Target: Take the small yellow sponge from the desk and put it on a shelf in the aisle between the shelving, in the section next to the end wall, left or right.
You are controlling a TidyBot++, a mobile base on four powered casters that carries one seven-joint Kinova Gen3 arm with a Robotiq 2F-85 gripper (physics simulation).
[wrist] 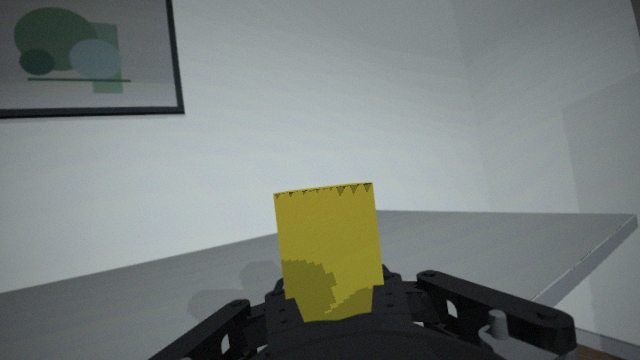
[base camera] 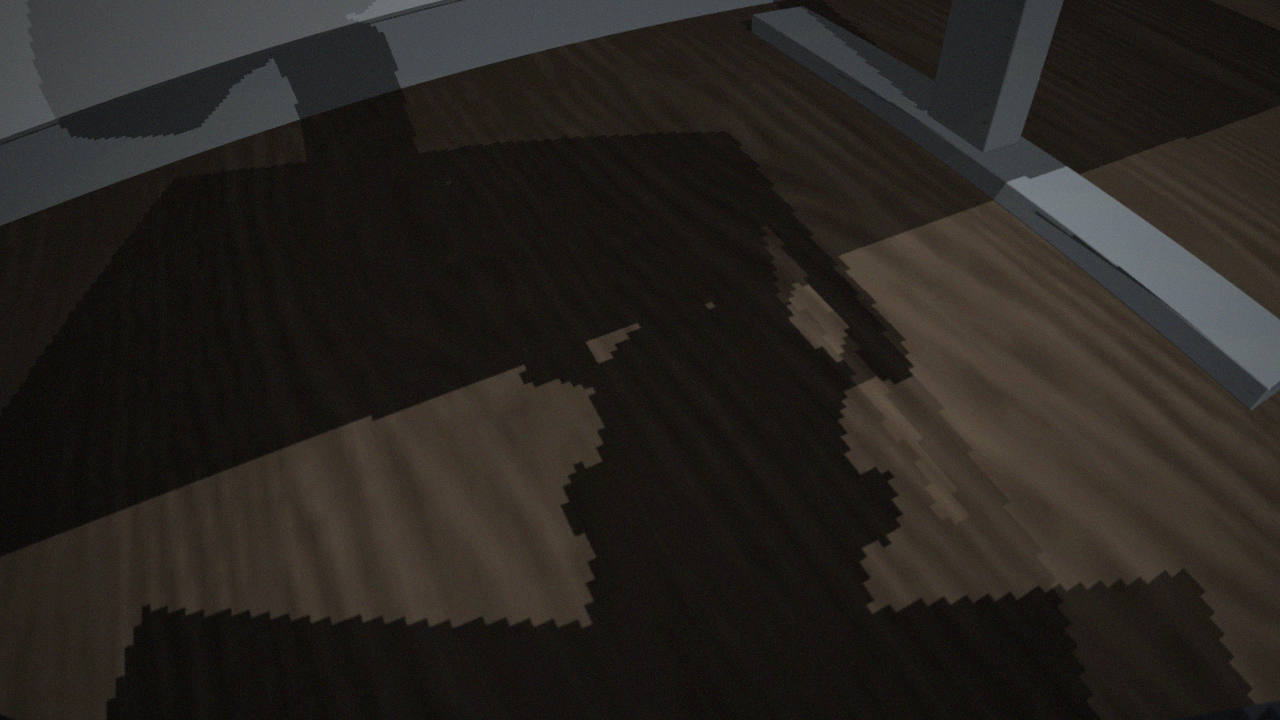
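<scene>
The small yellow sponge is held between the fingers of my gripper at the lower middle of the wrist view. It sticks out forward, away from the palm. My gripper is shut on it. The grey desk top shows behind and below the sponge, and they look apart. The gripper and the sponge do not show in the base camera view. The shelving does not show in either view.
A desk leg with a long grey foot stands on the wooden floor at the right. A white wall runs behind the desk, with a framed picture on it. Dark shadows lie across the floor.
</scene>
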